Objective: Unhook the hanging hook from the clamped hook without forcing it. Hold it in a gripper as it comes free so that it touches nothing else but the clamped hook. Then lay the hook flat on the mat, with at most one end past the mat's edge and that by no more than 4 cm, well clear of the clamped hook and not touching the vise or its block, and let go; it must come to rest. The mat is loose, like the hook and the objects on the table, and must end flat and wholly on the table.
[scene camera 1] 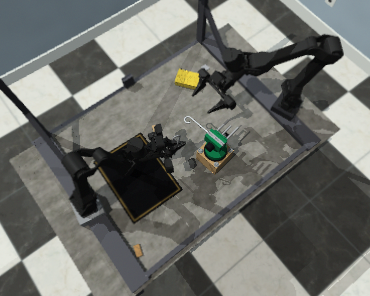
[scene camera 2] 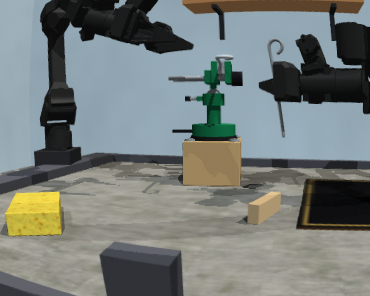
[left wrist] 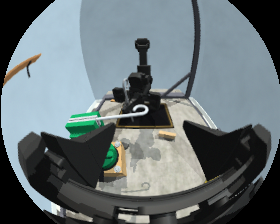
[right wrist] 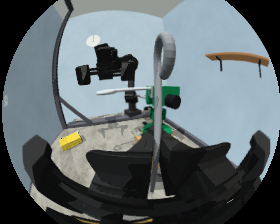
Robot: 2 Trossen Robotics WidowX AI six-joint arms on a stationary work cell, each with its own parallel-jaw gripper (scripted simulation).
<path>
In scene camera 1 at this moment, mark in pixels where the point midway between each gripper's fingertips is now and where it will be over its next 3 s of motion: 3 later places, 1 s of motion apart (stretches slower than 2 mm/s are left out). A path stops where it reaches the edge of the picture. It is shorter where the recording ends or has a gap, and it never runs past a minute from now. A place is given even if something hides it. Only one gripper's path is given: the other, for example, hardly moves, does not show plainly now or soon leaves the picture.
The right gripper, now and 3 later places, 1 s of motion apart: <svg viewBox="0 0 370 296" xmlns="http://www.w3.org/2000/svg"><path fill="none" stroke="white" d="M185 142L175 144L162 148L150 157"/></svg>
</path>
